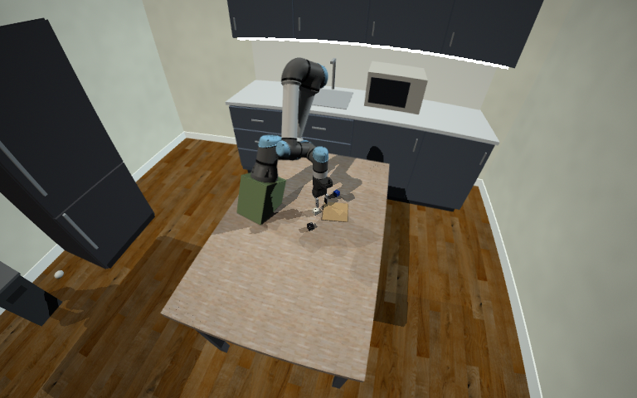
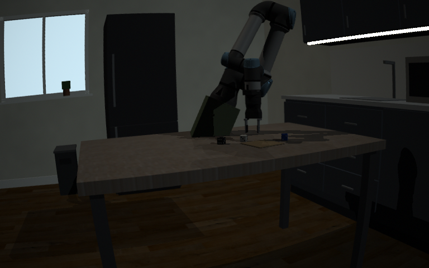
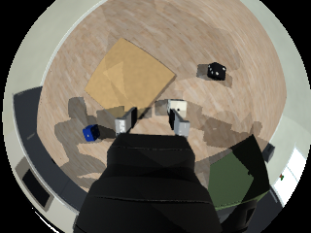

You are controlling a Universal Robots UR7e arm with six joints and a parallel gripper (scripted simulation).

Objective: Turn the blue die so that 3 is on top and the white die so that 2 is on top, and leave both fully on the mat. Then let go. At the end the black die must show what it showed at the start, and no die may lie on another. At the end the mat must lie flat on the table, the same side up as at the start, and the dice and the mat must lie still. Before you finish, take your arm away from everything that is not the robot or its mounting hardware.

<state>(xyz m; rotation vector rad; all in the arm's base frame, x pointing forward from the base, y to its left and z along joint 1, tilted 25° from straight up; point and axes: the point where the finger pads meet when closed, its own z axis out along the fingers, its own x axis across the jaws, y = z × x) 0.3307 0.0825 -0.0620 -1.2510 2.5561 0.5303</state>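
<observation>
Right now the blue die is 15 cm to the left of my hand, 4 cm below it and 4 cm ahead of it. The rest, counted from my hand: black die 15 cm to the right, 4 cm below; then white die 4 cm to the right, 4 cm below, 2 cm behind; then tan mat 8 cm ahead, 6 cm below, 2 cm to the left.
</observation>
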